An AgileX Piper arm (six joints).
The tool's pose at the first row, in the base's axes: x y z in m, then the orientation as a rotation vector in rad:
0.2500 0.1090 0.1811 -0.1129 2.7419 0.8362
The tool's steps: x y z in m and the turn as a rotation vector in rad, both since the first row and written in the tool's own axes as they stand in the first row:
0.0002 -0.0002 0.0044 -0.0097 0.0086 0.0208
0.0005 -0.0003 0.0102 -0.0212 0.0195 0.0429
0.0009 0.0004 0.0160 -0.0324 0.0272 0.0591
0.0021 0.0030 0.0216 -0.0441 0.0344 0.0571
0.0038 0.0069 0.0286 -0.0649 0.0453 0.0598
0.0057 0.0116 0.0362 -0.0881 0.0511 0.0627
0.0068 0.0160 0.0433 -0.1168 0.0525 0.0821
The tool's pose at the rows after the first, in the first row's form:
0.2509 0.1113 0.1774 -0.0903 2.7518 0.8566
0.2520 0.1144 0.1727 -0.0670 2.7632 0.8802
0.2528 0.1183 0.1683 -0.0502 2.7700 0.9015
0.2526 0.1235 0.1649 -0.0585 2.7713 0.9185
0.2520 0.1307 0.1610 -0.0637 2.7733 0.9503
0.2513 0.1388 0.1569 -0.0668 2.7691 0.9845
0.2512 0.1465 0.1533 -0.0461 2.7619 1.0300

